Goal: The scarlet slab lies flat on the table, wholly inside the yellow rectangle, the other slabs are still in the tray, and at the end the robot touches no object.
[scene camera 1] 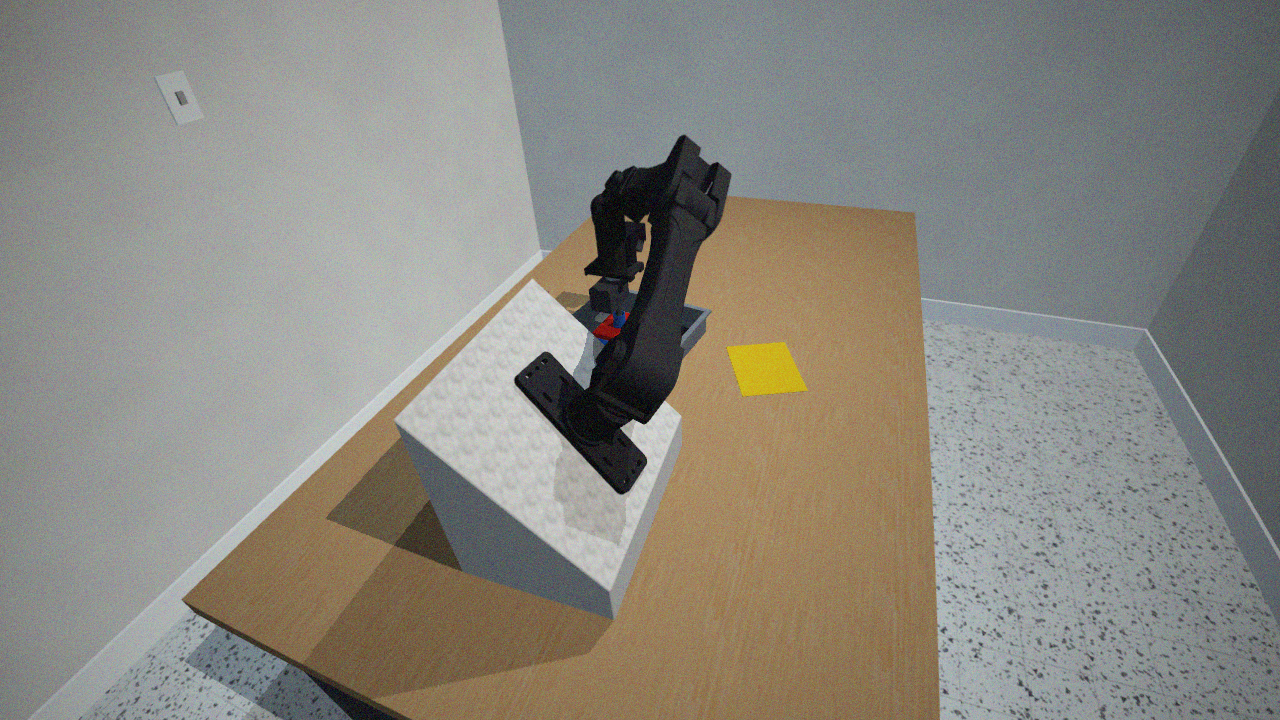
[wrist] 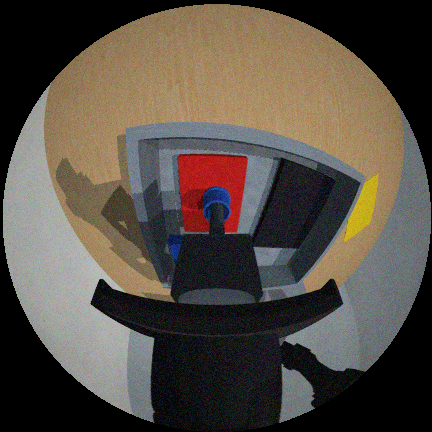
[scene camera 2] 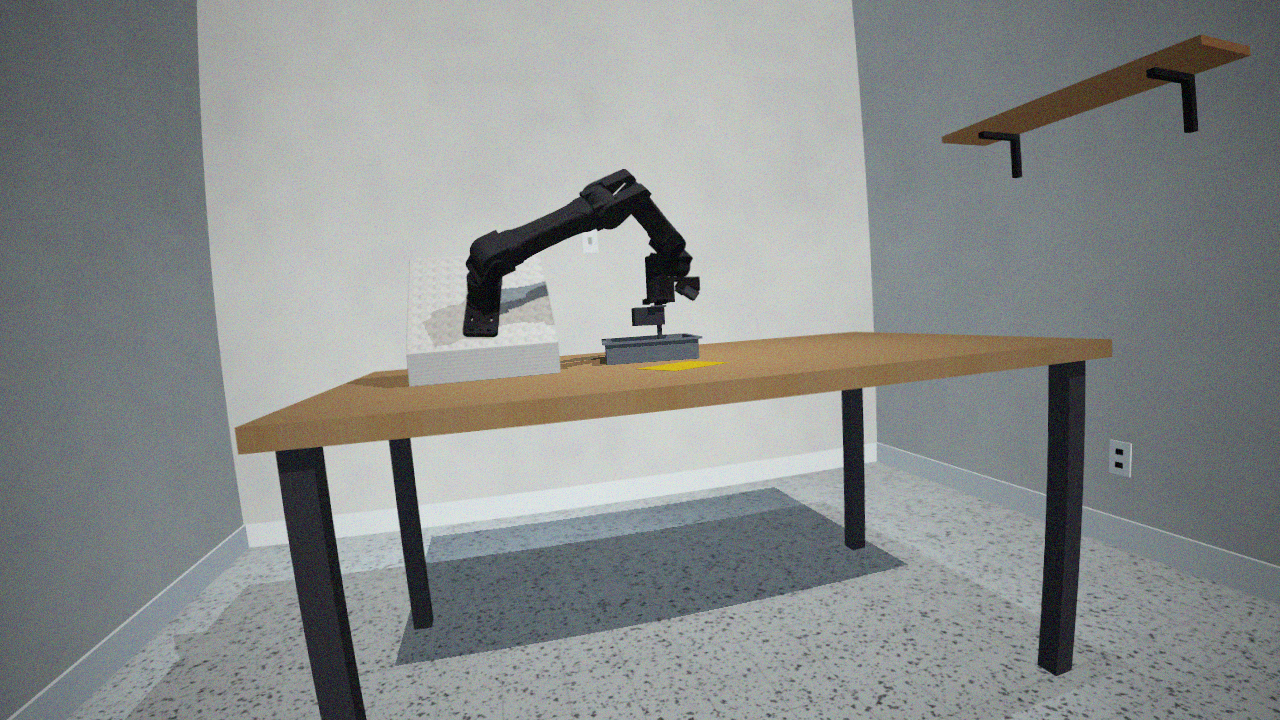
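Seen in the pictures: hand, its tool point: (scene camera 1: 620, 328) (wrist: 216, 193); arm's base, origin of its link: (scene camera 1: 581, 423) (scene camera 2: 483, 303).
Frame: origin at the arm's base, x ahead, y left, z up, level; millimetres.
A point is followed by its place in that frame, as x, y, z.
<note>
The scarlet slab (scene camera 1: 607, 331) @(384, 174, -143) (wrist: 225, 172) @(444, 152, -142) lies flat in the grey tray (scene camera 1: 696, 334) @(424, -4, -135) (scene camera 2: 651, 350) @(360, 3, -129) (wrist: 225, 128) @(490, 155, -105). My gripper, a blue suction cup (scene camera 1: 619, 319) (scene camera 2: 659, 334) @(415, 161, -153) (wrist: 216, 206) @(415, 161, -153), points down onto the slab's lower part in the wrist view and appears to touch it, with its shadow meeting it at the left. The suction seems to be on the slab; the contact face is hidden. A black slab (wrist: 295, 205) @(406, 63, -142) and a largely hidden blue slab (wrist: 174, 245) @(343, 220, -141) are in the tray. The yellow rectangle (scene camera 1: 767, 368) @(391, -155, -154) (scene camera 2: 682, 366) @(386, -168, -154) (wrist: 364, 207) @(398, -153, -154) lies on the table beside the tray, with no slab on it.
The arm stands on a white sloped block (scene camera 1: 501, 420) @(-80, 52, 58) (scene camera 2: 483, 363) @(-2, -93, -122) on the wooden table (scene camera 1: 805, 537) @(52, -292, -155) (scene camera 2: 805, 371) @(527, -415, -155). The tray's raised walls surround the slabs and the cup is down between them. A wall shelf (scene camera 2: 1092, 94) hangs at the far right.
</note>
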